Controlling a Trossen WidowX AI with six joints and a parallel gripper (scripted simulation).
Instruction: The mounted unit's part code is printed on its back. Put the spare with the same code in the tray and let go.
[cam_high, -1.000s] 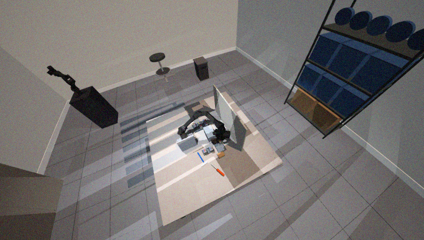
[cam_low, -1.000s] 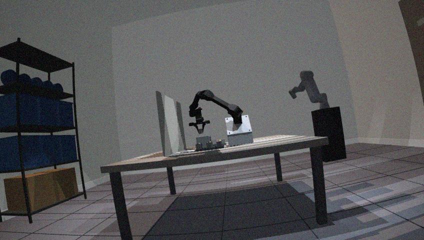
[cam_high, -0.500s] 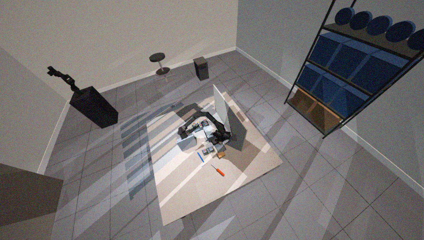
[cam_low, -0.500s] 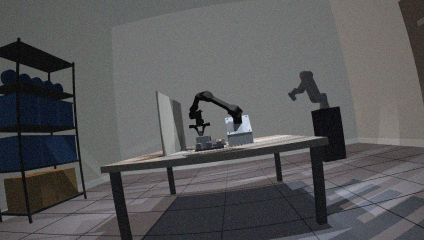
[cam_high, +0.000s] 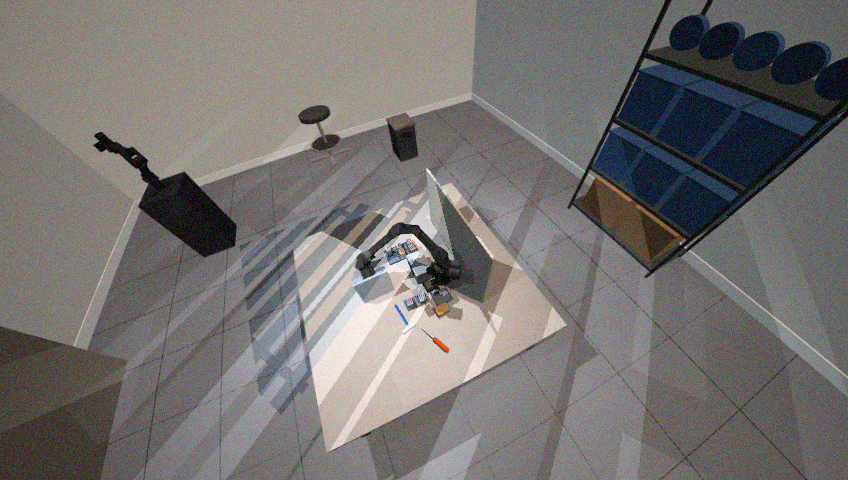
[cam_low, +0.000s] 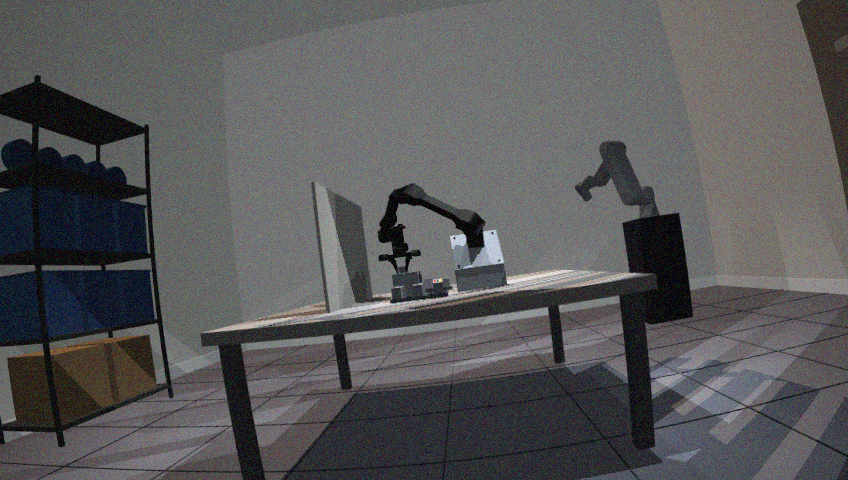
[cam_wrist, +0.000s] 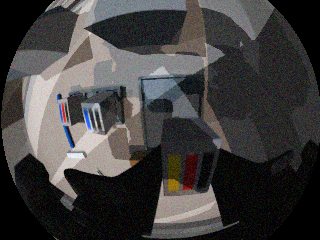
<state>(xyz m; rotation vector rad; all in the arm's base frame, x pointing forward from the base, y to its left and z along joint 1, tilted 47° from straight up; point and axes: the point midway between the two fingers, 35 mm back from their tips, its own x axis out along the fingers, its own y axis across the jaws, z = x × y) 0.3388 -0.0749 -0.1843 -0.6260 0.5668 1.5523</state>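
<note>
My gripper tip is 10 mm past the dark tray and 90 mm above it. The rest, counted from my gripper tip: blue pen (260 mm behind, 10 mm to the right, 90 mm below); then mounted grey unit (50 mm behind, 210 mm to the left, 40 mm below); then upright grey panel (190 mm ahead, 200 mm to the left, 130 mm above).
</note>
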